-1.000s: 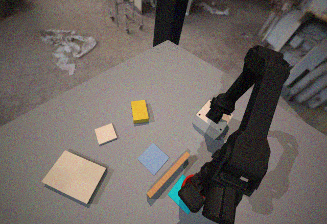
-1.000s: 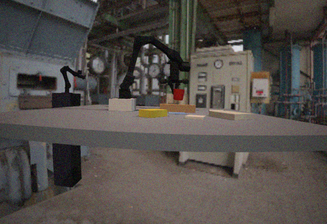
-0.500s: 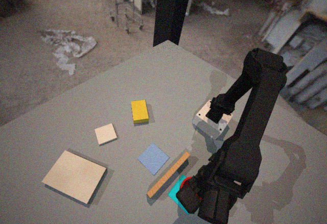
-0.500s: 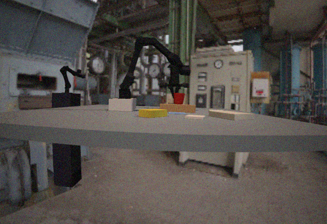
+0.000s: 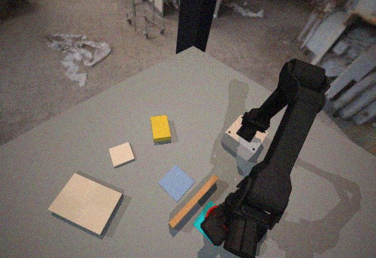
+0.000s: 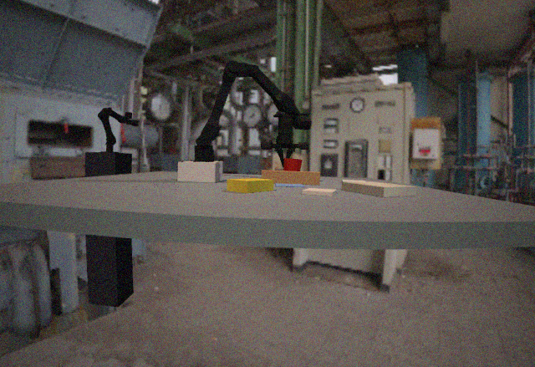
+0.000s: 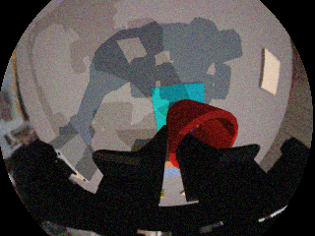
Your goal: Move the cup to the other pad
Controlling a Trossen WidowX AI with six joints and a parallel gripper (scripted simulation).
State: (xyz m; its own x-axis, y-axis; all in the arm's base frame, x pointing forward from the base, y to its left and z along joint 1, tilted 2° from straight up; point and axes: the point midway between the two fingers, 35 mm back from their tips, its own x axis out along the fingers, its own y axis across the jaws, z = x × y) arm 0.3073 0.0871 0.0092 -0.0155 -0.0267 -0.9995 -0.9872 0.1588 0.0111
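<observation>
Right now my gripper tip is 7 cm above the teal pad and 3 cm short of it. The rest, counted from my gripper tip: light blue pad 18 cm to the right, 7 cm below, 1 cm ahead; red cup 3 cm ahead, 1 cm to the right; orange bar 9 cm to the right, 4 cm below, 2 cm ahead.
</observation>
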